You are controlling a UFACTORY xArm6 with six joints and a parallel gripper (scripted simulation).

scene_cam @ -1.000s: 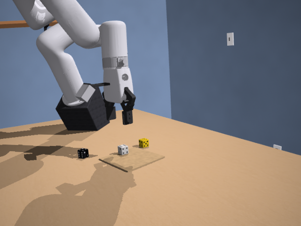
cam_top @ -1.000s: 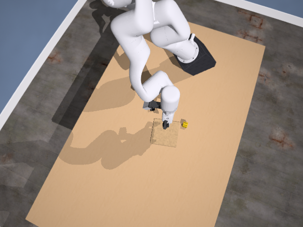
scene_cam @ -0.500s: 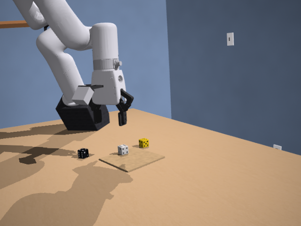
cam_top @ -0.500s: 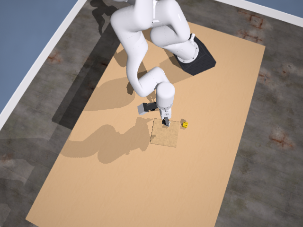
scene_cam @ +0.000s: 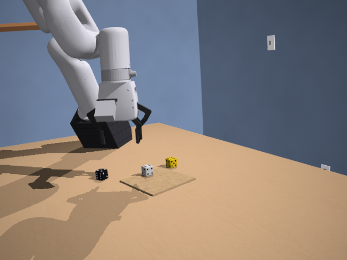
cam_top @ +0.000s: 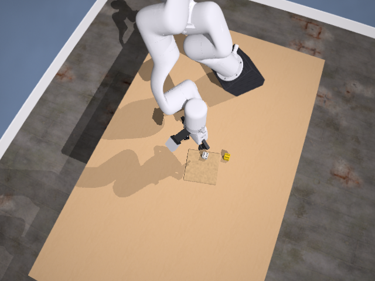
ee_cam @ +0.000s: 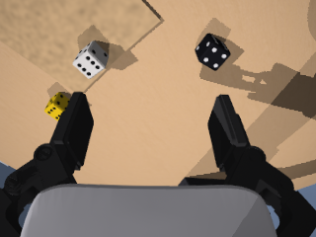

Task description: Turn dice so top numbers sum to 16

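The black die is 90 mm below my hand, 50 mm to the right of it and 30 mm behind it. Also, from my hand: tan mat: 110 mm below, 70 mm ahead, 60 mm to the left; then yellow die: 150 mm to the left, 90 mm below, 10 mm behind; then white die: 90 mm below, 60 mm to the left, 20 mm ahead.
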